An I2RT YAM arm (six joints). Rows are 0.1 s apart.
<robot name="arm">
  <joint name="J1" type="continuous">
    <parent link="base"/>
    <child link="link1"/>
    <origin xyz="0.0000 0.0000 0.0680"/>
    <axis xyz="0 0 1"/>
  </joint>
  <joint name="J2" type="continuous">
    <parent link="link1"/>
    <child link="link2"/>
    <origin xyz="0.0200 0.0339 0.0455" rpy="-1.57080 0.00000 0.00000"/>
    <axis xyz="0 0 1"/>
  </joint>
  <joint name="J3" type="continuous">
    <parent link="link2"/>
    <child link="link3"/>
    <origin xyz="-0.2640 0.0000 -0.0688" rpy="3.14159 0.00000 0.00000"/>
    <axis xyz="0 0 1"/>
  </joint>
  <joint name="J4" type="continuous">
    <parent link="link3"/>
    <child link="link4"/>
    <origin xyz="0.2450 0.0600 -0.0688"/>
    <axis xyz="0 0 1"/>
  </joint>
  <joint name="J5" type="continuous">
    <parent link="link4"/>
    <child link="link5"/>
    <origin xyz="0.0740 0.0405 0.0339" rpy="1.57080 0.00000 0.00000"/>
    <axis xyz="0 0 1"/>
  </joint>
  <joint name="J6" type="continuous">
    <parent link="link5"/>
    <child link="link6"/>
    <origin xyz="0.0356 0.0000 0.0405" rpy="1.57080 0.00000 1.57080"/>
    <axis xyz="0 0 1"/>
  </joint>
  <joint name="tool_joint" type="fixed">
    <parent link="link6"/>
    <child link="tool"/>
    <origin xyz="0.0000 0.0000 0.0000" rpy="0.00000 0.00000 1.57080"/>
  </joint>
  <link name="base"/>
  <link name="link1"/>
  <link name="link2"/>
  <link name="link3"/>
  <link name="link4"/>
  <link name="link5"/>
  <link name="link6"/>
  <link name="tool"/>
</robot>
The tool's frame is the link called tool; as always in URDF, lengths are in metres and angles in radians. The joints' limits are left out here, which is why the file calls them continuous.
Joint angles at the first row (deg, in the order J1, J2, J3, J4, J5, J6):
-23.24, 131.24, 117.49, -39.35, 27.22, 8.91
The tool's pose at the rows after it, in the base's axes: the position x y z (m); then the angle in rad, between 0 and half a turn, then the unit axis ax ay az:
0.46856 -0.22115 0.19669 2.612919 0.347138 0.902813 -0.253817
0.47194 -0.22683 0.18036 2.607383 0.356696 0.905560 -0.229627
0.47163 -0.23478 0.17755 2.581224 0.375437 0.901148 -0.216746
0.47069 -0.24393 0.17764 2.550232 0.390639 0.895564 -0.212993
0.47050 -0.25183 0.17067 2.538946 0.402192 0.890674 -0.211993
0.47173 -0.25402 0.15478 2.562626 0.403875 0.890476 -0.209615
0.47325 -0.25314 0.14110 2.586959 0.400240 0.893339 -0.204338
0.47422 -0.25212 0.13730 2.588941 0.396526 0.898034 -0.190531
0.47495 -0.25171 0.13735 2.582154 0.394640 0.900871 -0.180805
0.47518 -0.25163 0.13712 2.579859 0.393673 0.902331 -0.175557
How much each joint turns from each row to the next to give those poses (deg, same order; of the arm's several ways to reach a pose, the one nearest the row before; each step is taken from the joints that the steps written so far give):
-0.31, 3.67, -0.02, 1.11, -1.40, 1.50
-0.59, 1.99, -0.02, 1.69, -2.71, 1.29
-0.90, 0.48, 0.00, 1.61, -1.48, 1.58
-0.98, 0.22, 0.00, 1.97, -0.70, 0.78
-0.79, 0.98, 0.00, 1.64, -0.24, 0.64
-0.15, 1.82, 0.00, 0.37, -0.07, 0.35
0.13, 1.51, 0.00, -0.02, -0.41, 0.04
0.04, 0.39, 0.00, 0.02, -1.60, 0.00
0.00, 0.00, 0.00, 0.22, -1.18, 0.00
-0.02, 0.02, 0.00, 0.06, -0.63, 0.00

